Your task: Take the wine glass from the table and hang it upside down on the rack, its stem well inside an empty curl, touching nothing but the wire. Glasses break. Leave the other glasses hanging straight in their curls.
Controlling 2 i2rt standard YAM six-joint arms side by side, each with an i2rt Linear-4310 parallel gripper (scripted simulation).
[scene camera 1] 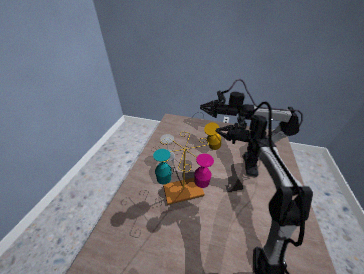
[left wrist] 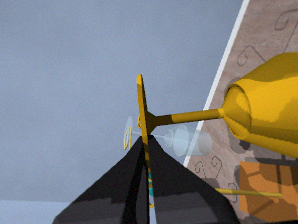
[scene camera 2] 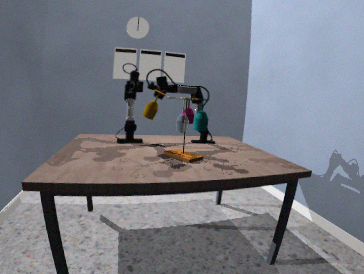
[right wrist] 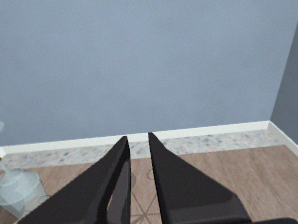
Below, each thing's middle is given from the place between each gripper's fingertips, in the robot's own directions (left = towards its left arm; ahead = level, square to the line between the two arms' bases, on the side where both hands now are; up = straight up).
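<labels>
My left hand is 9 cm to the right of the clear glass point(left wrist: 182, 140), 24 cm short of it and 11 cm above it. As for the wire rack point(scene camera 1: 183, 190), it is 13 cm to the left of my left hand, 14 cm ahead of it and 21 cm below it.
From my right hand, I find the clear glass 13 cm ahead, 25 cm to the left and 13 cm below. The wire rack is 3 cm ahead of that right hand and 30 cm to the left of it, and it sits 23 cm below it.
</labels>
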